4 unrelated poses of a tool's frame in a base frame.
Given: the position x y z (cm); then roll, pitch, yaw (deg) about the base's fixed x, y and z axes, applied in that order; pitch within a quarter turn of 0, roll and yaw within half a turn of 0.
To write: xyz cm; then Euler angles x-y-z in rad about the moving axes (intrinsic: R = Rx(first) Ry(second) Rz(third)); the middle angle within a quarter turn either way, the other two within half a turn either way. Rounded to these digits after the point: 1 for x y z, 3 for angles.
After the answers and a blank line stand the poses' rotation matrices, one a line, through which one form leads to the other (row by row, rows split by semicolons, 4 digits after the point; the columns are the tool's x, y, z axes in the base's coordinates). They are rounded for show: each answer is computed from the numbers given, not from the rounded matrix.
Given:
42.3 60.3 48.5 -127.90 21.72 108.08
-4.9 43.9 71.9 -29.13 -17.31 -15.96
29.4 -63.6 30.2 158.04 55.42 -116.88
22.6 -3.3 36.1 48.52 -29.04 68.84
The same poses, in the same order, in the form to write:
42.3 60.3 48.5 2.462 -0.747 -1.975
-4.9 43.9 71.9 -0.574 -0.116 -0.392
29.4 -63.6 30.2 -2.125 0.012 1.830
22.6 -3.3 36.1 0.778 0.622 1.172

-0.2883 0.6746 -0.6796; 0.8831 -0.0870 -0.4610; -0.3701 -0.7331 -0.5707
0.9179 0.3794 -0.1160; -0.2625 0.8000 0.5395; 0.2975 -0.4647 0.8340
-0.2566 -0.9664 0.0117; -0.5062 0.1447 0.8502; -0.8233 0.2122 -0.5264
0.3156 -0.7490 0.5826; 0.8153 -0.1001 -0.5703; 0.4854 0.6550 0.5791

